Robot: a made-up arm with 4 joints.
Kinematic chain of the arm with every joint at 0, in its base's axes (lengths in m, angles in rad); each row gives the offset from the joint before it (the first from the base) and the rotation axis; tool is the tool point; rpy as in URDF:
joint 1: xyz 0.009 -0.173 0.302 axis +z
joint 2: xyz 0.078 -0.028 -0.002 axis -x
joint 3: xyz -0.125 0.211 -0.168 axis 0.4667 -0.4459 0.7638
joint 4: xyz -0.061 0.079 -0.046 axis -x
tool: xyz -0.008 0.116 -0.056 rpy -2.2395 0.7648 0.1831
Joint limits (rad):
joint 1: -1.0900..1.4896
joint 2: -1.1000..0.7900
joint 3: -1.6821..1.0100
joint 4: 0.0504..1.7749
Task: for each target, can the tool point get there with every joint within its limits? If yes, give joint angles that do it. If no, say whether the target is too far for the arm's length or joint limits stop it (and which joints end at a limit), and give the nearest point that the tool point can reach.
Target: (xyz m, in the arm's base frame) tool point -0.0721 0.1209 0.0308
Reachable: yes | joints -0.1969 -0.2080 -0.4234 1.4810
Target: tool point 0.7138 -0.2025 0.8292
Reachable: no: too far | nearest point 0.3668 0.0790 0.4915 | short by 0.560 m
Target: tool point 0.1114 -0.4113 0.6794
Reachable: no: joint limits stop it (at a limit: joint 1, joint 2, joint 3, joint 4) | nearest point -0.3158 -0.3273 0.4266 | short by 0.503 m
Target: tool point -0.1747 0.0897 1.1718
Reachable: no: too far | nearest point -0.2273 0.1649 0.5367 | short by 0.642 m
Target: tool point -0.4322 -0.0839 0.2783
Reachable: yes | joints 1.1116 -0.7925 -0.3059 0.8981
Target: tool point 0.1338 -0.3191 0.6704
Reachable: no: joint limits stop it (at a limit: joint 1, joint 2, joint 4) | nearest point 0.3302 0.1020 0.5262 | short by 0.487 m
